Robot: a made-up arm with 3 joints. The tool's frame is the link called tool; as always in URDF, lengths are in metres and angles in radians. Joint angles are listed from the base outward. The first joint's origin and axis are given. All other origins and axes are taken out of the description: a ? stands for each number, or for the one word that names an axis. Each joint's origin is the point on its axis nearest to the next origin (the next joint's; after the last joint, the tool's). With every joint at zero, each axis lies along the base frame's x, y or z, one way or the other. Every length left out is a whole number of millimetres.
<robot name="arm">
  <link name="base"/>
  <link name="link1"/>
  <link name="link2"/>
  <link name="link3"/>
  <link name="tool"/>
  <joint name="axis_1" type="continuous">
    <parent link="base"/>
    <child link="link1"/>
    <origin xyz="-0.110 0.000 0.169"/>
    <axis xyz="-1 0 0"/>
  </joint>
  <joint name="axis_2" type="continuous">
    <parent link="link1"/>
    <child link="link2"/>
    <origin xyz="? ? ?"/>
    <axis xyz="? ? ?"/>
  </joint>
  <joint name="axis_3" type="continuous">
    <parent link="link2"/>
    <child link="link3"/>
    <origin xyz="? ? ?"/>
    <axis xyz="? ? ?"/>
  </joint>
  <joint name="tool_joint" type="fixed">
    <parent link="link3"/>
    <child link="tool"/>
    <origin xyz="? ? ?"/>
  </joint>
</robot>
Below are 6 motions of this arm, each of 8 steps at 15 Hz.
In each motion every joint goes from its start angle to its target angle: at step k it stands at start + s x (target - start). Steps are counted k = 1, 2, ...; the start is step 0. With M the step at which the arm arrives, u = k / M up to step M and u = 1 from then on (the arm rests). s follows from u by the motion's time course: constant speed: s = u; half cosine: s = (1 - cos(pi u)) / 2; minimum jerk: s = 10 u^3 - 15 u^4 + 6 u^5.
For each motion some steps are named. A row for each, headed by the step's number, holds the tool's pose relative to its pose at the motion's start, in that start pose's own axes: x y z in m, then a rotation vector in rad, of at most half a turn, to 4 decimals.
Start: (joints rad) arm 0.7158 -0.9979 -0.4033
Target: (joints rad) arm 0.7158 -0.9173 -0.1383
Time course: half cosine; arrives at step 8
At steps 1, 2, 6, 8:
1: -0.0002 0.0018 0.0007 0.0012 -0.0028 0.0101
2: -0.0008 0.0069 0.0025 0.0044 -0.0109 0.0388
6: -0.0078 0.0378 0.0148 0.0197 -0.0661 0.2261
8: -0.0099 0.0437 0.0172 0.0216 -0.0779 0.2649

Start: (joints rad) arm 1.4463 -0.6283 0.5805
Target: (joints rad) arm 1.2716 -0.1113 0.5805
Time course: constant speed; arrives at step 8
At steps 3, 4, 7, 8:
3: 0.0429 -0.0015 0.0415 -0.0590 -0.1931 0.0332
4: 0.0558 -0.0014 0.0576 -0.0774 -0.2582 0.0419
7: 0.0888 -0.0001 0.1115 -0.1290 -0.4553 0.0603
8: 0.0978 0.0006 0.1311 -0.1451 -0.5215 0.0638

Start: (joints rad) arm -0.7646 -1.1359 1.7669
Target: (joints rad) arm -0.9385 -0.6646 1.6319
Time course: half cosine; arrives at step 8
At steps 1, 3, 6, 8:
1: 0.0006 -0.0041 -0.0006 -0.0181 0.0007 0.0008
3: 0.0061 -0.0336 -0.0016 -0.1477 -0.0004 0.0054
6: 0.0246 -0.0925 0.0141 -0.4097 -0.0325 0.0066
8: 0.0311 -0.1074 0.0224 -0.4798 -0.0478 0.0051

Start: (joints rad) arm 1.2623 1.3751 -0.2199
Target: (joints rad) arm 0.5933 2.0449 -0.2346
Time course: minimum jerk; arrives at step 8
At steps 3, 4, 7, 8:
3: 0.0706 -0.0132 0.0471 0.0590 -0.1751 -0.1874
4: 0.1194 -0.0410 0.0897 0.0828 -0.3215 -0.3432
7: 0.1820 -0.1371 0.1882 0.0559 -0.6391 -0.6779
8: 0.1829 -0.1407 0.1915 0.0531 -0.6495 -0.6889

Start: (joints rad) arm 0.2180 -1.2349 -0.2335
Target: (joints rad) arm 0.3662 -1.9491 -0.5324
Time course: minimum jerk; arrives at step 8
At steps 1, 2, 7, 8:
1: -0.0019 -0.0021 -0.0025 -0.0034 0.0110 -0.0070
2: -0.0131 -0.0137 -0.0155 -0.0226 0.0705 -0.0456
7: -0.1738 -0.1205 -0.0837 -0.2603 0.6568 -0.4307
8: -0.1773 -0.1221 -0.0837 -0.2654 0.6674 -0.4374

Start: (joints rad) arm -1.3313 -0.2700 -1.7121
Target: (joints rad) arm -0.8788 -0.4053 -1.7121
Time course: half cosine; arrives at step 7
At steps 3, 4, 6, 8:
3: 0.0608 -0.0097 0.0116 -0.0282 -0.1740 -0.0514
4: 0.0943 -0.0168 0.0230 -0.0443 -0.2723 -0.0848
6: 0.1424 -0.0298 0.0467 -0.0681 -0.4203 -0.1412
8: 0.1491 -0.0319 0.0507 -0.0715 -0.4417 -0.1500

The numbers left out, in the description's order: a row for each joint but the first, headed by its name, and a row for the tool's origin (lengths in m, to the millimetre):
axis_2: xyz 0.000 0.089 -0.068, axis 0 -1 0
axis_3: xyz 0.044 0.000 -0.253, axis 0 0 1
tool: xyz 0.149 0.087 0.000

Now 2 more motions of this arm.
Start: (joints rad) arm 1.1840 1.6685 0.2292
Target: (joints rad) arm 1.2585 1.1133 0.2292
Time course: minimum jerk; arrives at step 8
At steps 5, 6, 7, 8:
5: -0.1204 0.0288 -0.0450 0.0859 0.3931 0.0541
6: -0.1513 0.0341 -0.0488 0.1031 0.4868 0.0667
7: -0.1672 0.0365 -0.0497 0.1114 0.5347 0.0731
8: -0.1701 0.0370 -0.0498 0.1129 0.5435 0.0742

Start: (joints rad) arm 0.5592 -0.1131 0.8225
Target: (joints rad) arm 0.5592 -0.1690 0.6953
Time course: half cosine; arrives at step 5
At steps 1, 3, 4, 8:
1: 0.0001 -0.0008 -0.0004 0.0039 0.0037 -0.0121
3: 0.0004 -0.0059 -0.0033 0.0258 0.0260 -0.0832
4: 0.0002 -0.0082 -0.0048 0.0350 0.0365 -0.1150
8: 0.0001 -0.0091 -0.0053 0.0385 0.0406 -0.1272

